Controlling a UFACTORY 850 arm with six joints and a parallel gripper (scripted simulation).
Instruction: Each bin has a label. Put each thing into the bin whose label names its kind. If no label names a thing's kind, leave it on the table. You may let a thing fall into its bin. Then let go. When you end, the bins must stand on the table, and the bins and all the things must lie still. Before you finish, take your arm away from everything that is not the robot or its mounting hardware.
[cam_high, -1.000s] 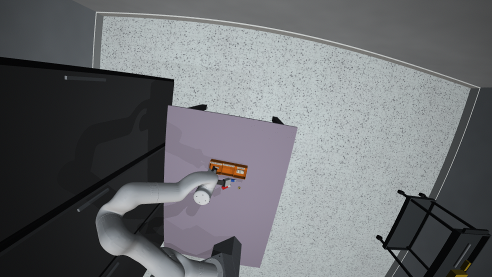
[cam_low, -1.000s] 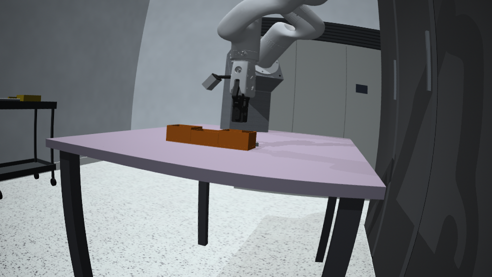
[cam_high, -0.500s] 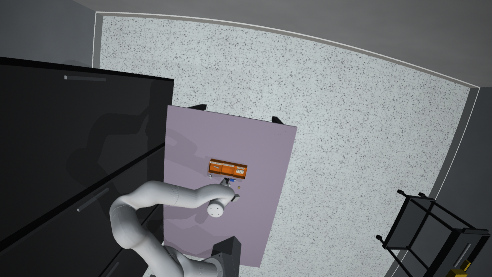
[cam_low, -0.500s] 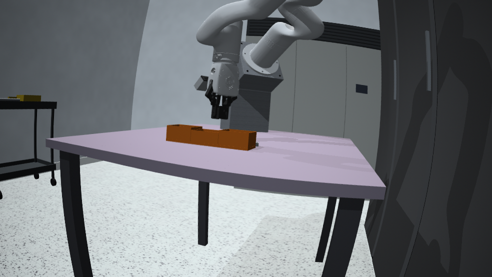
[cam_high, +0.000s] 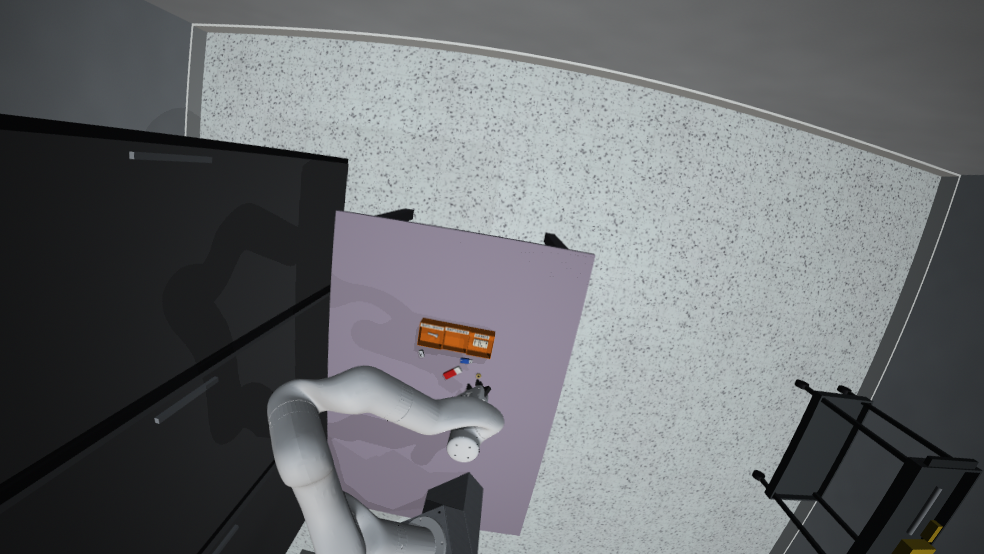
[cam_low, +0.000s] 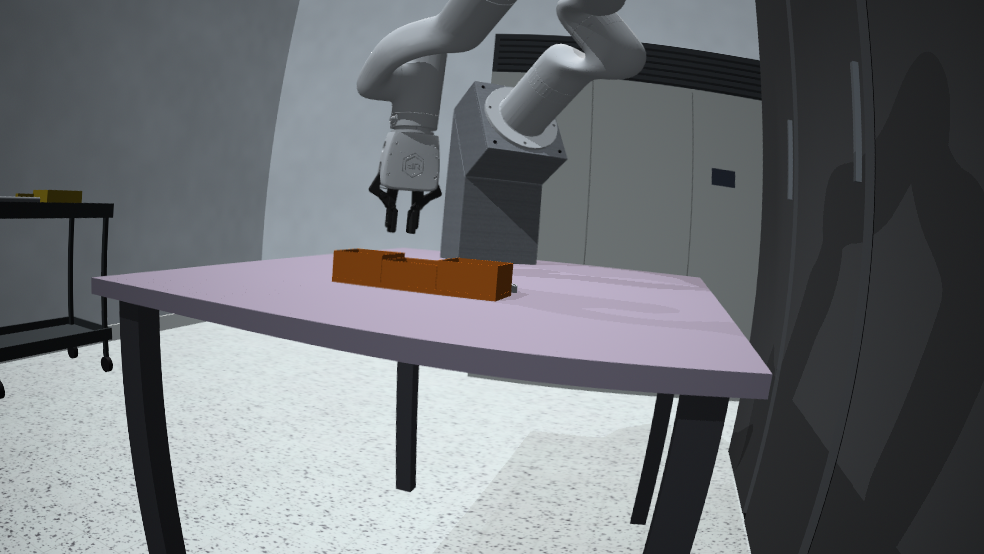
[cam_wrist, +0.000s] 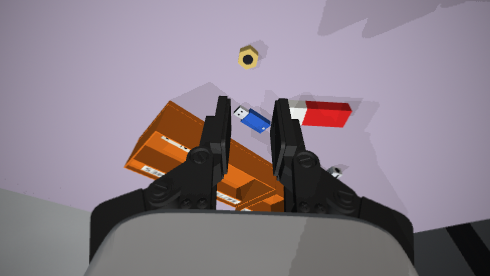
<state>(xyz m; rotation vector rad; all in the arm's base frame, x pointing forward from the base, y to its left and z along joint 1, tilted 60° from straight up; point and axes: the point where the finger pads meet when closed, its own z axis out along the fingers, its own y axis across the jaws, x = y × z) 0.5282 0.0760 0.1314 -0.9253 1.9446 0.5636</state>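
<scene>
Right now the brass nut is 90 mm below my hand and 10 mm to the right of it. Round my hand: red-and-white block: 90 mm below, 70 mm to the left, 40 mm behind; white domino: 110 mm ahead, 80 mm below, 60 mm to the left; blue USB stick: 90 mm below, 60 mm to the left, 20 mm ahead.
</scene>
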